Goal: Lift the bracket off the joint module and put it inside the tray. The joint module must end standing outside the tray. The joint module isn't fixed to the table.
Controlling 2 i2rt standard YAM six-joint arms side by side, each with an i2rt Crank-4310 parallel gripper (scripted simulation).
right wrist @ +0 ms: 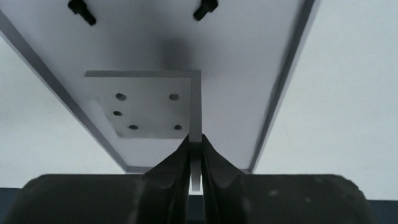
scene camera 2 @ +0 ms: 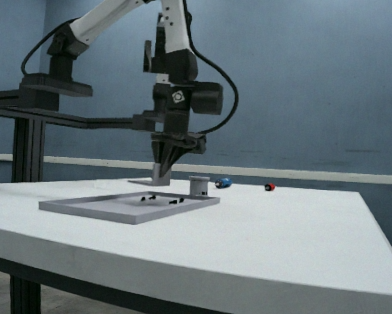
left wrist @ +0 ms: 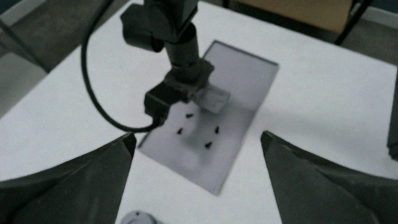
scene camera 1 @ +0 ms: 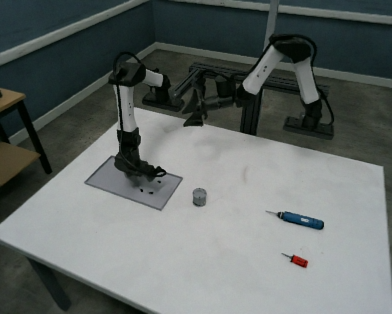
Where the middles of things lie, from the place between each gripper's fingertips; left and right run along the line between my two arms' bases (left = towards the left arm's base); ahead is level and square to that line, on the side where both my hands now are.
Right now my right hand (scene camera 2: 158, 177) is 30 mm past the tray (scene camera 2: 96, 207) and 70 mm above it.
The tray is 7 cm ahead of my left hand (scene camera 1: 182, 119), 24 cm to the right of it and 36 cm below it.
